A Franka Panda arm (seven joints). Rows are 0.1 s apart.
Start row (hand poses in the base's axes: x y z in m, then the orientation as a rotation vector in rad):
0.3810 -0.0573 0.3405 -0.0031 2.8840 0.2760
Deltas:
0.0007 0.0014 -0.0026 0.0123 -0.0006 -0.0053
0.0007 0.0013 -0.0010 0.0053 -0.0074 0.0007
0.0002 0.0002 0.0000 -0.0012 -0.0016 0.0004
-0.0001 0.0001 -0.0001 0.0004 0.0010 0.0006
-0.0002 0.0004 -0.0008 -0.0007 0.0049 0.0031
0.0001 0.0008 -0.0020 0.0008 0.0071 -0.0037
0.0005 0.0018 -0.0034 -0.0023 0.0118 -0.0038
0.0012 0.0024 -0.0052 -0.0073 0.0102 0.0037
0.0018 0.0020 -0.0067 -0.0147 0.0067 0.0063
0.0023 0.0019 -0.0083 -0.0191 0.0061 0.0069
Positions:
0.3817 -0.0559 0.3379 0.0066 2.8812 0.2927
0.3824 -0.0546 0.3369 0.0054 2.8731 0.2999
0.3826 -0.0544 0.3369 0.0044 2.8717 0.2981
0.3825 -0.0543 0.3368 0.0038 2.8727 0.2989
0.3823 -0.0539 0.3360 0.0000 2.8779 0.2989
0.3824 -0.0531 0.3340 0.0065 2.8845 0.2999
0.3829 -0.0513 0.3306 0.0134 2.8962 0.2968
0.3841 -0.0489 0.3254 0.0084 2.9077 0.2876
0.3859 -0.0469 0.3187 -0.0022 2.9169 0.2678
0.3882 -0.0450 0.3104 -0.0145 2.9259 0.2415

